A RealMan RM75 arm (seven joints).
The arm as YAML. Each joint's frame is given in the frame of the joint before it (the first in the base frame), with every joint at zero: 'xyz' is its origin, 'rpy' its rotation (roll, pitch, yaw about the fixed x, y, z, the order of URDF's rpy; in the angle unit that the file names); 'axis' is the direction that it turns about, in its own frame. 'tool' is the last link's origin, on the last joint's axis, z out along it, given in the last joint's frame.
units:
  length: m
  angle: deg
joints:
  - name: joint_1
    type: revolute
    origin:
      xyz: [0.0, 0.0, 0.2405]
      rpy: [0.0, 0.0, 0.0]
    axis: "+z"
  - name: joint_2
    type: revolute
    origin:
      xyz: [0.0, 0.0, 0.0]
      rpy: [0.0, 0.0, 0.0]
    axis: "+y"
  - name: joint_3
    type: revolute
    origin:
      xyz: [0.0, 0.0, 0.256]
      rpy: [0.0, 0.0, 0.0]
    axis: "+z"
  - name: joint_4
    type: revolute
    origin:
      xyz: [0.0, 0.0, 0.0]
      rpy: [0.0, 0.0, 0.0]
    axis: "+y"
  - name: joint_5
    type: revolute
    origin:
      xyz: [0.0, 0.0, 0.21]
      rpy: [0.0, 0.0, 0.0]
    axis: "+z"
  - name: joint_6
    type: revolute
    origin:
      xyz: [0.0, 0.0, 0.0]
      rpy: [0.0, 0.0, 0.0]
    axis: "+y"
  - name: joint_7
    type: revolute
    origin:
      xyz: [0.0, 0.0, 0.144]
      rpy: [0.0, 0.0, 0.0]
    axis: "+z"
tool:
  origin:
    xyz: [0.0, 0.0, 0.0]
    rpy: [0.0, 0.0, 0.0]
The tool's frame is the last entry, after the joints.
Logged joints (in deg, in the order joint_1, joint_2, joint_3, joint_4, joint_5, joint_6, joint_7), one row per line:
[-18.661, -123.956, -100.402, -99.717, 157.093, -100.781, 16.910]
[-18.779, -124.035, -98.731, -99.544, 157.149, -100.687, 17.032]
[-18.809, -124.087, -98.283, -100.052, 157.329, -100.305, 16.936]
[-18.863, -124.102, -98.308, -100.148, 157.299, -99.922, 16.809]
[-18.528, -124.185, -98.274, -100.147, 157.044, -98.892, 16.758]
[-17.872, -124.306, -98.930, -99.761, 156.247, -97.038, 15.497]
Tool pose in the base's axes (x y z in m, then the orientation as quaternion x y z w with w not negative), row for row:
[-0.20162, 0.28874, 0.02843, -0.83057, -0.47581, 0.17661, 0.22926]
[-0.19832, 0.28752, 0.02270, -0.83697, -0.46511, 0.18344, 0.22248]
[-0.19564, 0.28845, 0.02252, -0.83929, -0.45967, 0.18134, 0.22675]
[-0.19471, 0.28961, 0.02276, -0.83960, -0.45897, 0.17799, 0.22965]
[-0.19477, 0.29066, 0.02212, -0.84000, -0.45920, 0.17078, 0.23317]
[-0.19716, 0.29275, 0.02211, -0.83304, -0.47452, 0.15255, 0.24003]
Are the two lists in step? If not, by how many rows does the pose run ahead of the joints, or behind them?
They are in step.
